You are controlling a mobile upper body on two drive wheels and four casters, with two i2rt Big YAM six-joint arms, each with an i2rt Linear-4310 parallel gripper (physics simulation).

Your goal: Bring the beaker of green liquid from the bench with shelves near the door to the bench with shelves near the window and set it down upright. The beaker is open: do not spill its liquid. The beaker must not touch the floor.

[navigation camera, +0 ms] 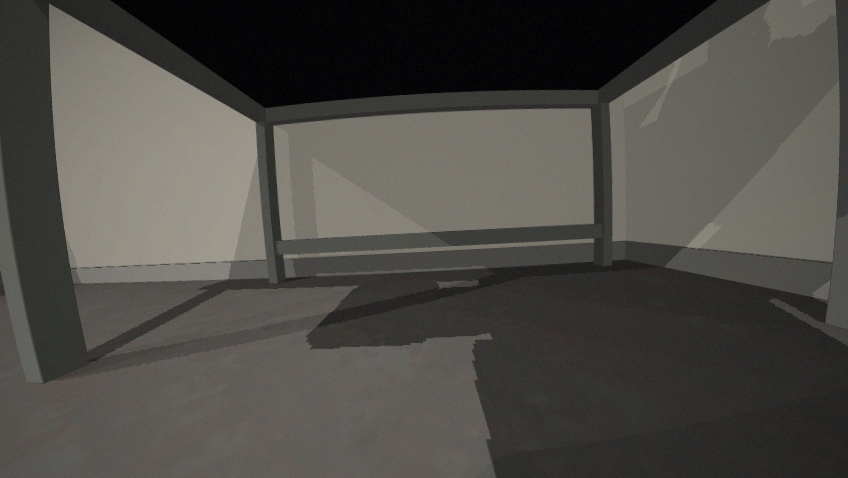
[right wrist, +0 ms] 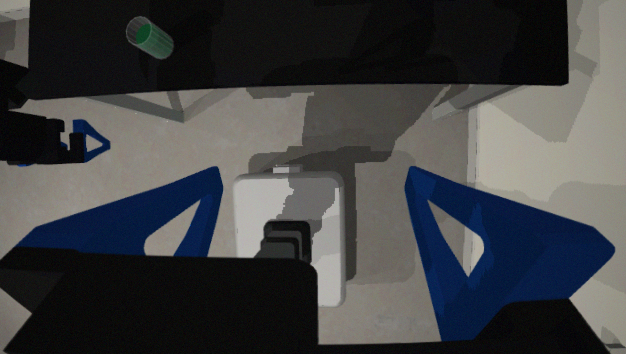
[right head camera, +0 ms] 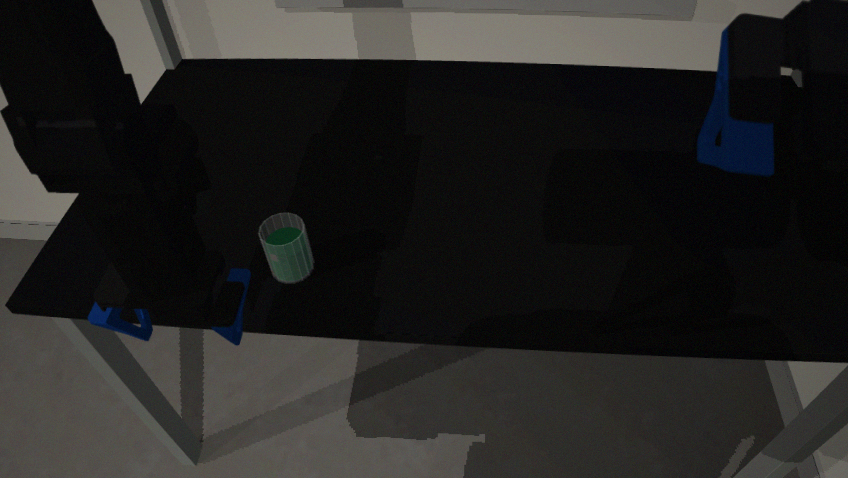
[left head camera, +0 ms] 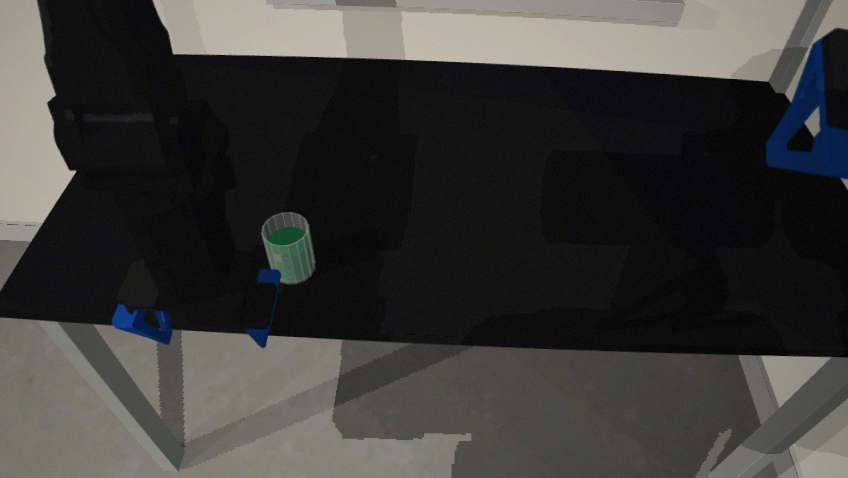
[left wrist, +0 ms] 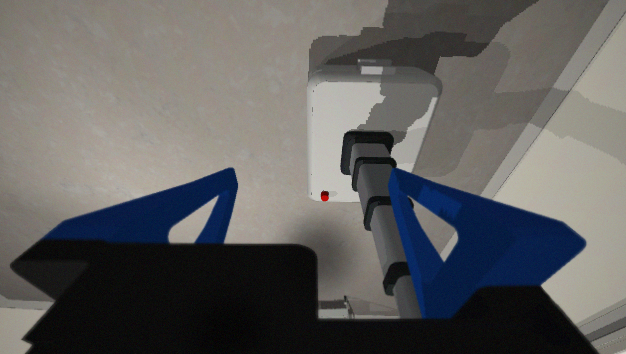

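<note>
The beaker of green liquid (left head camera: pixel 290 255) (right head camera: pixel 289 258) (right wrist: pixel 157 42) stands upright on the black bench top (left head camera: pixel 475 178) (right head camera: pixel 475 178) (right wrist: pixel 350 40), toward its front left. My left gripper (left head camera: pixel 216 344) (right head camera: pixel 193 340) (left wrist: pixel 313 176) is open and empty, at the front edge of the bench, left and in front of the beaker. One of its fingers overlaps the beaker's lower edge in the left head camera; contact cannot be told. The beaker does not show in the left wrist view. My right gripper (right wrist: pixel 313 177) is open and empty, far to the right of the beaker.
My white base (left wrist: pixel 340 110) (right wrist: pixel 332 280) and grey column (left wrist: pixel 375 180) stand in front of the bench. A front bench leg (left head camera: pixel 118 385) (navigation camera: pixel 35 207) is at the left. A rear crossbar (navigation camera: pixel 439 237) spans the back legs. A light rail (left head camera: pixel 475 8) runs behind the bench top.
</note>
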